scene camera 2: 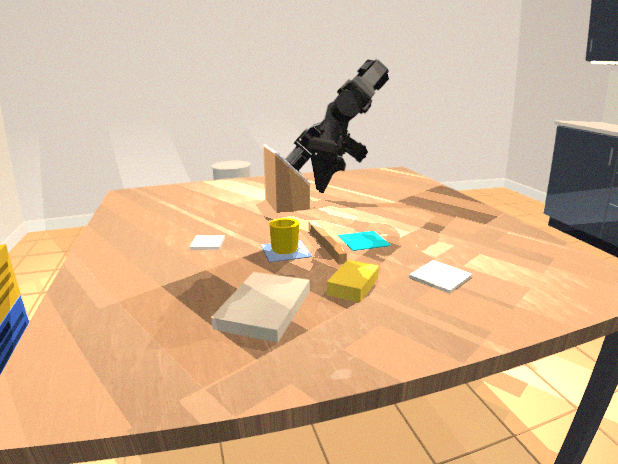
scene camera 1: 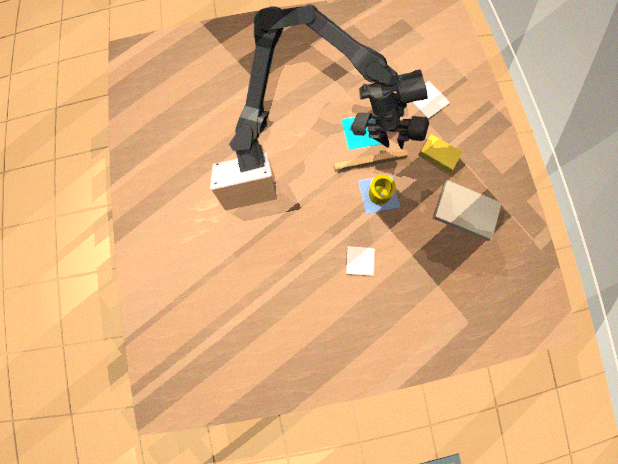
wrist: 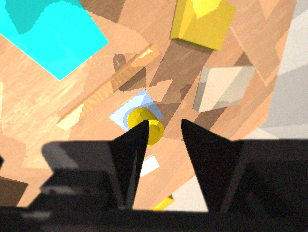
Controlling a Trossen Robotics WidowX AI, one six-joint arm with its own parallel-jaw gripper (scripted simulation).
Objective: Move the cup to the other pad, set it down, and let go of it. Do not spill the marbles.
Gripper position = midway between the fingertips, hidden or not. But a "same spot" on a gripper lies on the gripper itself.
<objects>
my gripper: scene camera 2; scene camera 1 395,147; wrist
pale slab: scene camera 2 263,306; scene camera 1; wrist
same spot on pale slab: (wrist: 219,87) = (scene camera 1: 458,201)
same spot on my gripper: (wrist: 89,177) = (scene camera 2: 335,166)
</objects>
